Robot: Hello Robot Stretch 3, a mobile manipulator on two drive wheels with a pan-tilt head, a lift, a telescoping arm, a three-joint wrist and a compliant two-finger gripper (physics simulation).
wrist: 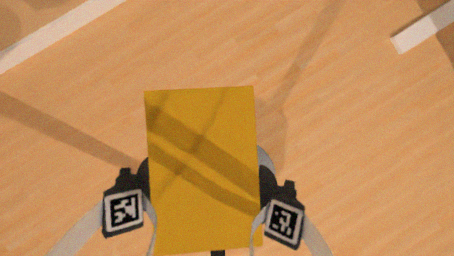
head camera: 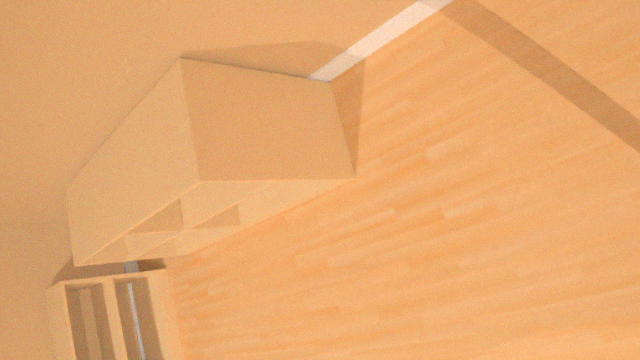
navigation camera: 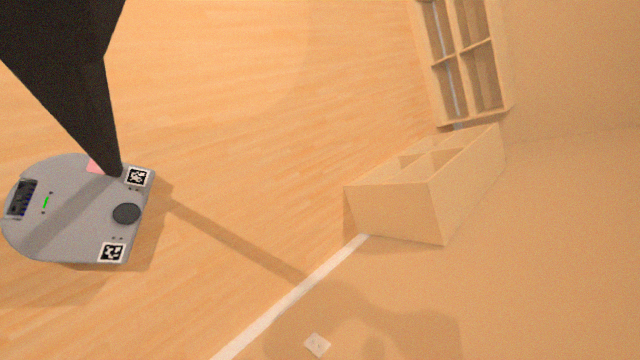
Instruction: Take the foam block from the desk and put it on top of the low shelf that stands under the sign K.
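Note:
My gripper is shut on the foam block, a yellow-ochre box shape, in the wrist view; one fingertip presses on each side of it, and floor shows behind it. The low shelf is a pale wooden unit with open compartments, against the wall, at the left of the head view and the right of the navigation view. Its top board is bare where it shows. The gripper and block are apart from the shelf. The sign K and the desk do not show in these views.
A second wooden shelf unit stands beyond the low shelf, near the corner. My grey base stands on the wooden floor. A white skirting board runs along the wall, with a socket above it.

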